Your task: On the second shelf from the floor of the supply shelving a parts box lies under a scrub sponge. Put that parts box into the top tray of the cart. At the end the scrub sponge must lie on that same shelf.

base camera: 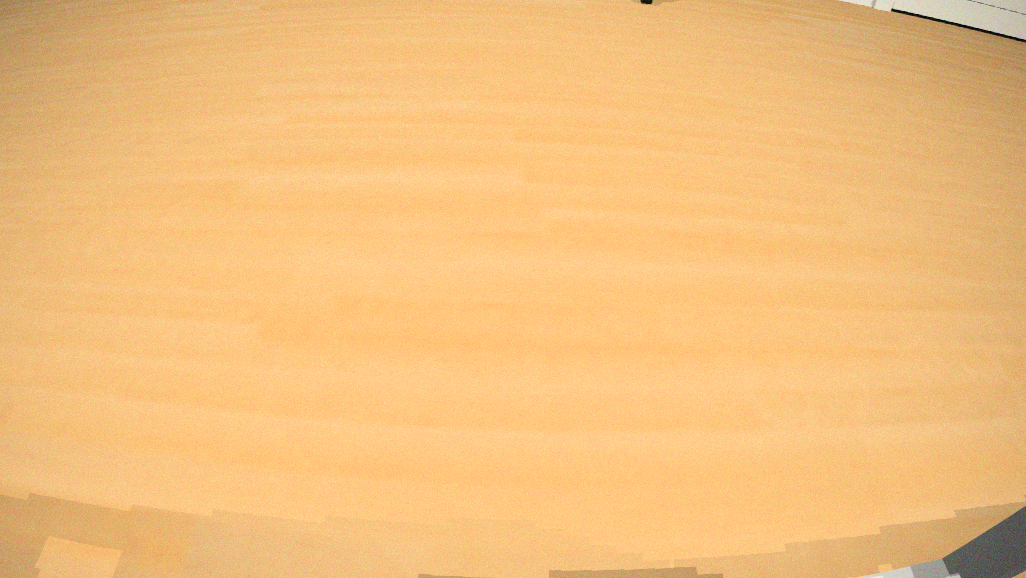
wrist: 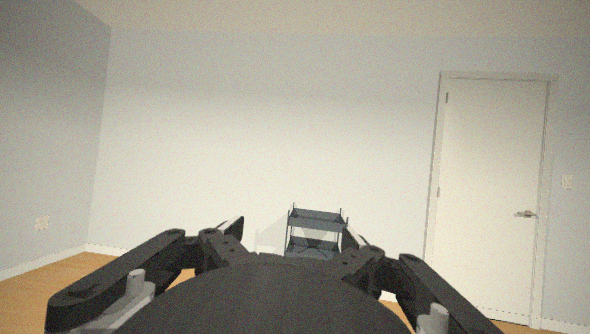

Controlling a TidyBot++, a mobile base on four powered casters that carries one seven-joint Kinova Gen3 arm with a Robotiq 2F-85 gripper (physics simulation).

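Frame: origin at the arm's base, x ahead, y left, z up, level; millimetres.
Where they show: gripper, fingertip midpoint: (wrist: pixel 292 232).
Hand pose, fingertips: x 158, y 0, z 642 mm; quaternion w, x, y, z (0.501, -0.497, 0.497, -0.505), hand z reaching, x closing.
Note:
After its pixels a point has its place.
The cart (wrist: pixel 317 222) @[x 1340, y -176, z 317 mm] stands far off near the back wall in the wrist view, a little right of the middle. It is dark blue-grey, with a top tray and a lower tray between thin posts. No load can be made out in its top tray at this distance. My gripper (wrist: pixel 292 232) @[x 158, y 0, z 642 mm] is open, with no object between its fingers; the cart shows far beyond it, partly behind the right finger. The supply shelving, the parts box and the scrub sponge do not show in either view.
A white door (wrist: pixel 487 190) @[x 1582, y -1633, z 684 mm] stands right of the cart in the back wall (wrist: pixel 250 125) @[x 1759, y 535, z 1094 mm]. Another wall (wrist: pixel 45 150) @[x 1514, y 2228, z 644 mm] closes off the left. In the base camera view, wooden floor (base camera: pixel 502 287) @[x 455, y -29, z -397 mm] stretches ahead, with a small black piece (base camera: pixel 646 1) @[x 1318, y -378, z -387 mm] at the top edge and a white door bottom (base camera: pixel 969 15) @[x 1590, y -1531, z -355 mm] at top right.

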